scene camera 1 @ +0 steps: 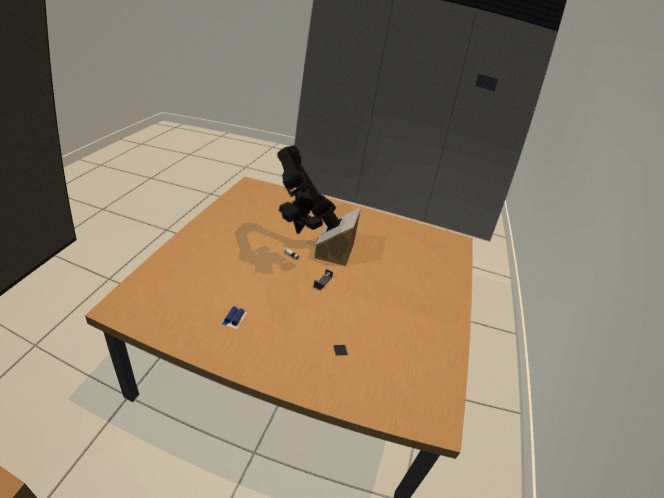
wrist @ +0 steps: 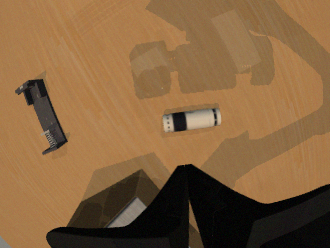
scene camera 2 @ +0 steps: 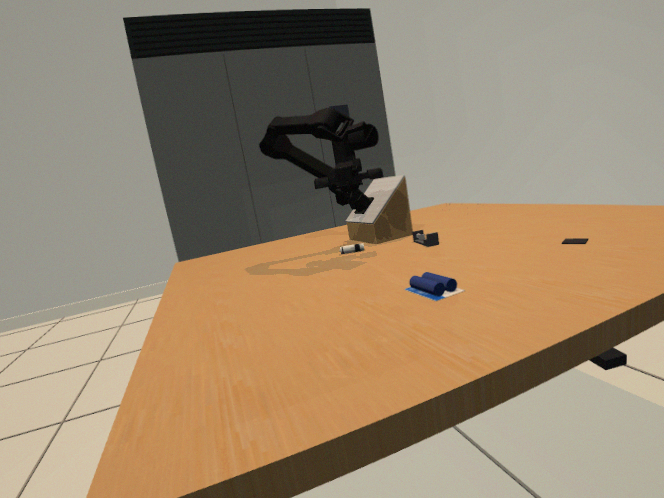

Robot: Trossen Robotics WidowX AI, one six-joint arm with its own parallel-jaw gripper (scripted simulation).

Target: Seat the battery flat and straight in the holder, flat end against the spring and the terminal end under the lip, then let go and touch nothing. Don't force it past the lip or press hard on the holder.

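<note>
Battery and card, visible. My gripper: shut, holding nothing, visible also in scene camera 1 and the wrist view.
</note>
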